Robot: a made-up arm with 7 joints. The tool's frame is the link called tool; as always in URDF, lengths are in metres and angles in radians.
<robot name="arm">
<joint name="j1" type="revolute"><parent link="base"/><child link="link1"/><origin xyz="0 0 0.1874" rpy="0 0 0"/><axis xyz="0 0 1"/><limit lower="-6.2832" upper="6.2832"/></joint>
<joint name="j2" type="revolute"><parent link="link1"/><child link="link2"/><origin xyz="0 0 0" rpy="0 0 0"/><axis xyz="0 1 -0.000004"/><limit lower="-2.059" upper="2.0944"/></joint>
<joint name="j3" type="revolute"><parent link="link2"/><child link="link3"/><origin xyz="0 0 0.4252" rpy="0 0 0"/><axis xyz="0 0 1"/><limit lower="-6.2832" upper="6.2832"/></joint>
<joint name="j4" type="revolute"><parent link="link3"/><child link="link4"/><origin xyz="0.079 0 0" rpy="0 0 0"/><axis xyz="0 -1 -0.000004"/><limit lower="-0.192" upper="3.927"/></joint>
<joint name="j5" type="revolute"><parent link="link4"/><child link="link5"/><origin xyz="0.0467 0 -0.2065" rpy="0 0 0"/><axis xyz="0 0.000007 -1"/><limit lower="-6.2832" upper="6.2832"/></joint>
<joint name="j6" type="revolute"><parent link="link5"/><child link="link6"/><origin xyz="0 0 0" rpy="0 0 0"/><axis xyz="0 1 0.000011"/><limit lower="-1.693" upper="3.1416"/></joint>
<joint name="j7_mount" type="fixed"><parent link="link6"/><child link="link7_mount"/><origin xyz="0.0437 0 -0.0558" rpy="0 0 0"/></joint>
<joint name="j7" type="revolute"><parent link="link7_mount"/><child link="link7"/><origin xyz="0.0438 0 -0.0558" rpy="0 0 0"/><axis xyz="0 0.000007 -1"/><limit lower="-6.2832" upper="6.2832"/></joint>
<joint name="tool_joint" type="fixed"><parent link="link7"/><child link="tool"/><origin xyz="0 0 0" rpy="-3.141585 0 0"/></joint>
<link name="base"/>
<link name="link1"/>
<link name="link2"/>
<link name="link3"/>
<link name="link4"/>
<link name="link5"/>
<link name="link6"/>
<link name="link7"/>
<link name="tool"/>
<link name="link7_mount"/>
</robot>
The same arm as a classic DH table. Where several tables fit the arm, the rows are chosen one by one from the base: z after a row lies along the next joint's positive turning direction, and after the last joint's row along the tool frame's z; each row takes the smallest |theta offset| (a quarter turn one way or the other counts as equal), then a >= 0, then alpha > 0; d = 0 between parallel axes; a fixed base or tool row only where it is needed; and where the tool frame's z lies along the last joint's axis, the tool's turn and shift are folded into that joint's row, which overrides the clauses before.
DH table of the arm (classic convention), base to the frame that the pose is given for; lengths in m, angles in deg. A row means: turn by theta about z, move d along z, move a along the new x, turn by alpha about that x. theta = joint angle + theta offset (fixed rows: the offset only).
j1: d 0.1874  theta offset 0  a 0  alpha -90
j2: d 0  theta offset 0  a 0  alpha 90
j3: d 0.4252  theta offset 0  a 0.079  alpha 90
j4: d 0  theta offset 0  a 0.0467  alpha 90
j5: d 0.2065  theta offset 0  a 0  alpha 90
j6: d 0  theta offset 0  a 0.0875  alpha -90
j7: d 0.1116  theta offset 0  a 0  alpha 0
Joint limits (deg, base to tool): -360..360 -117.97..120 -360..360 -11..225 -360..360 -97..180 -360..360

